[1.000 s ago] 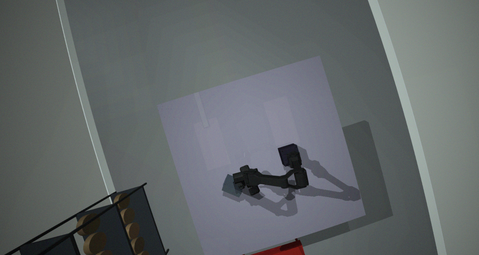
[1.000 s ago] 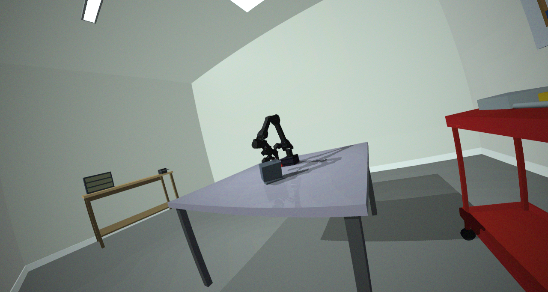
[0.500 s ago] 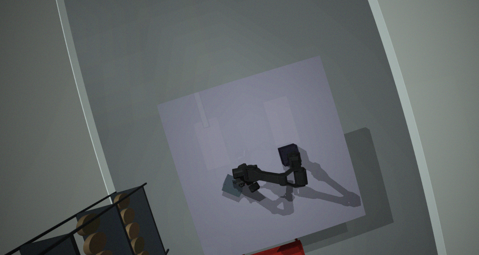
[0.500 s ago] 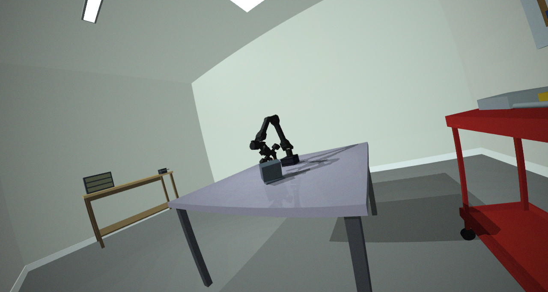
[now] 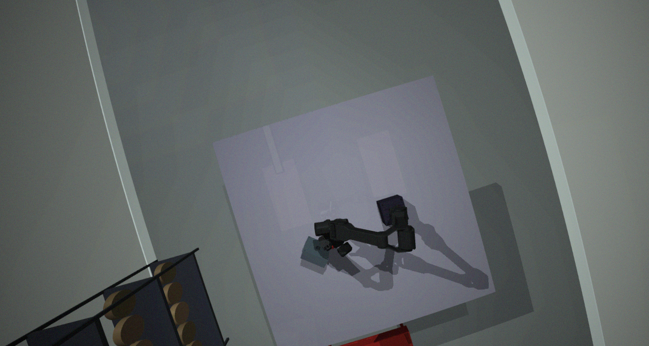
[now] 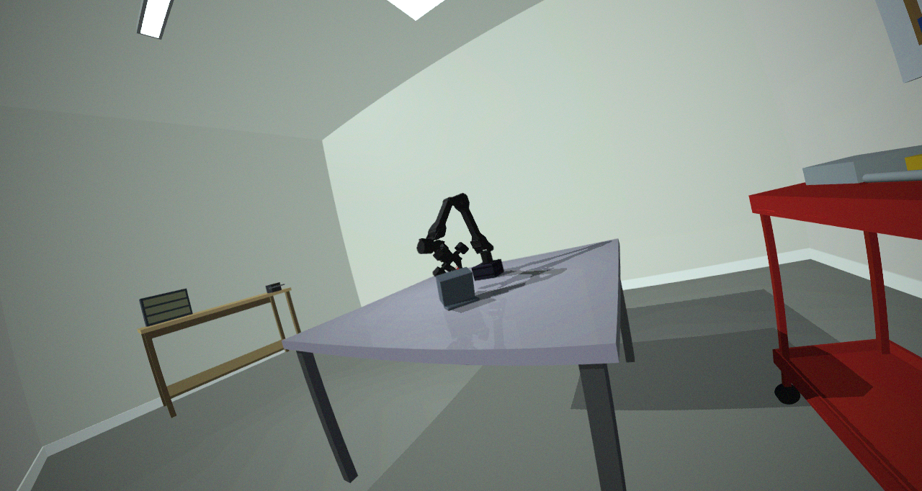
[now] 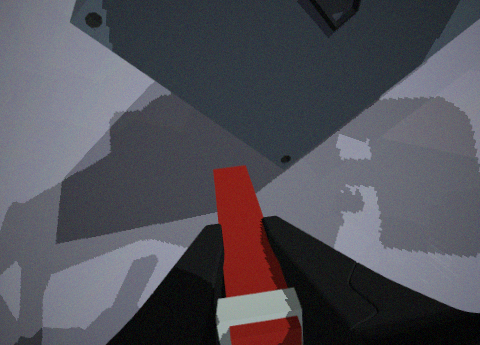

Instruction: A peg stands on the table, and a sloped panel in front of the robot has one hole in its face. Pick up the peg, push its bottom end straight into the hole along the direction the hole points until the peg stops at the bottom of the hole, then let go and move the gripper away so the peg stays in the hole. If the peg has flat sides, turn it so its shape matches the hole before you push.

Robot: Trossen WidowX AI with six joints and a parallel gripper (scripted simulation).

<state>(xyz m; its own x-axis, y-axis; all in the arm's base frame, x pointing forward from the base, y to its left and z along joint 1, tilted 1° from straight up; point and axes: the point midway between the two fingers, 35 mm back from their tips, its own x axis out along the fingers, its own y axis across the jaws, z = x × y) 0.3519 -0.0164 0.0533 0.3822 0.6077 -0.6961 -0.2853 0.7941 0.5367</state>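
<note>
My gripper tip is 100 mm short of the panel block, 10 mm to the right of it and 30 mm above it. Also, from my gripper tip: red square-sided peg 10 mm behind, 10 mm to the right, 10 mm above.
</note>
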